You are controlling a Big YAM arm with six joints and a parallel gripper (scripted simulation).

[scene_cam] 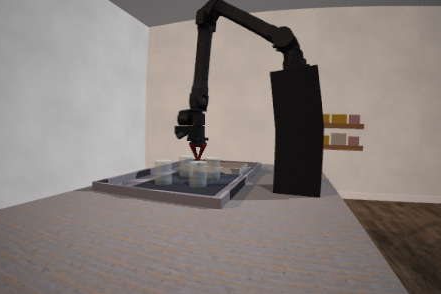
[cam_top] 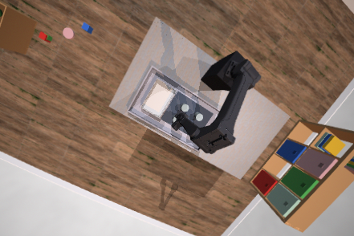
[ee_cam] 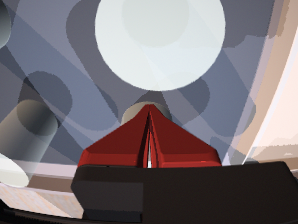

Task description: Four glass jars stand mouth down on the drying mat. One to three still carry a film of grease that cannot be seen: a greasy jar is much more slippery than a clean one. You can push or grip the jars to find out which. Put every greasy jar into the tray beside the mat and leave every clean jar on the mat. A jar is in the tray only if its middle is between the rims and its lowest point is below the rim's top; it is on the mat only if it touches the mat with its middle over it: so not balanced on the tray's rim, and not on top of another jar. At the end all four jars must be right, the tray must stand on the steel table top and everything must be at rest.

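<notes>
The dark drying mat lies 80 mm to the left of my hand and 80 mm below it. The rest, counted from my hand: pale tray 50 mm behind, 230 mm to the right, 80 mm below.
</notes>
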